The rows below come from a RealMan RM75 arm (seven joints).
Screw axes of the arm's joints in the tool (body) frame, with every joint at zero. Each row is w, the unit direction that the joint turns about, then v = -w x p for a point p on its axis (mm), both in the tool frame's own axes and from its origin. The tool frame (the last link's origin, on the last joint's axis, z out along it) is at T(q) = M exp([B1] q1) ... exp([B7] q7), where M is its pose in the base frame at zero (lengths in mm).
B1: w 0 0 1 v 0 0 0
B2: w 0 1 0 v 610 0 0
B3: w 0 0 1 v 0 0 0
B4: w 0 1 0 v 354 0 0
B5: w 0 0 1 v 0 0 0
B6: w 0 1 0 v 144 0 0
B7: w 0 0 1 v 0 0 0
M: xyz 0 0 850.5 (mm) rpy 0 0 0 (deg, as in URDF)
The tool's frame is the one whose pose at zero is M.
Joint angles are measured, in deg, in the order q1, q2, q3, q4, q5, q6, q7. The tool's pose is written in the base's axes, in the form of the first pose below.
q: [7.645 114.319 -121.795 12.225 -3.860 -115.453 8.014]
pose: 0.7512 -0.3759 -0.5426 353.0; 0.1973 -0.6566 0.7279 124.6; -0.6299 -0.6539 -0.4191 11.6; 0 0 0 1
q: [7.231 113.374 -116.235 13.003 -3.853 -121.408 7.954]
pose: 0.7154 -0.3945 -0.5766 350.0; 0.2873 -0.5862 0.7575 121.3; -0.6369 -0.7076 -0.3060 32.9; 0 0 0 1
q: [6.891 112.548 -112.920 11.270 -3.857 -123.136 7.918]
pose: 0.6953 -0.3978 -0.5986 348.0; 0.3485 -0.5418 0.7648 124.5; -0.6286 -0.7404 -0.2381 43.8; 0 0 0 1
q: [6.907 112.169 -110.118 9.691 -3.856 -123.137 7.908]
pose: 0.6871 -0.4024 -0.6049 347.1; 0.3861 -0.5031 0.7732 130.5; -0.6155 -0.7648 -0.1903 49.6; 0 0 0 1
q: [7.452 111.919 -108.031 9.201 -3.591 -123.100 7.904]
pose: 0.6850 -0.4038 -0.6064 346.8; 0.4118 -0.4720 0.7795 136.8; -0.6009 -0.7837 -0.1570 54.6; 0 0 0 1
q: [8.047 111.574 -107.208 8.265 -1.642 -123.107 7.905]
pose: 0.6808 -0.4006 -0.6132 346.1; 0.4480 -0.4346 0.7813 144.8; -0.5795 -0.8066 -0.1164 61.5; 0 0 0 1
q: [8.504 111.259 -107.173 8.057 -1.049 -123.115 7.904]
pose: 0.6796 -0.3940 -0.6188 345.8; 0.4604 -0.4277 0.7779 148.6; -0.5712 -0.8135 -0.1093 64.6; 0 0 0 1
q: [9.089 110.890 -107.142 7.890 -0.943 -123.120 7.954]
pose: 0.6766 -0.3851 -0.6276 345.0; 0.4706 -0.4295 0.7708 152.8; -0.5664 -0.8168 -0.1094 67.2; 0 0 0 1
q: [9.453 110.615 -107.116 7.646 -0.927 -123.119 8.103]
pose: 0.6727 -0.3800 -0.6349 344.3; 0.4776 -0.4323 0.7648 155.6; -0.5651 -0.8177 -0.1093 69.0; 0 0 0 1
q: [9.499 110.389 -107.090 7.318 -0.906 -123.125 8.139]
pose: 0.6707 -0.3765 -0.6391 344.1; 0.4829 -0.4323 0.7615 156.7; -0.5630 -0.8194 -0.1082 70.5; 0 0 0 1
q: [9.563 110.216 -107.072 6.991 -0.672 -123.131 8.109]
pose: 0.6689 -0.3733 -0.6428 343.8; 0.4900 -0.4288 0.7590 158.0; -0.5590 -0.8227 -0.1039 72.1; 0 0 0 1
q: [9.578 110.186 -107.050 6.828 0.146 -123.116 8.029]
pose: 0.6698 -0.3741 -0.6414 344.0; 0.4974 -0.4152 0.7617 159.1; -0.5512 -0.8293 -0.0920 73.8; 0 0 0 1
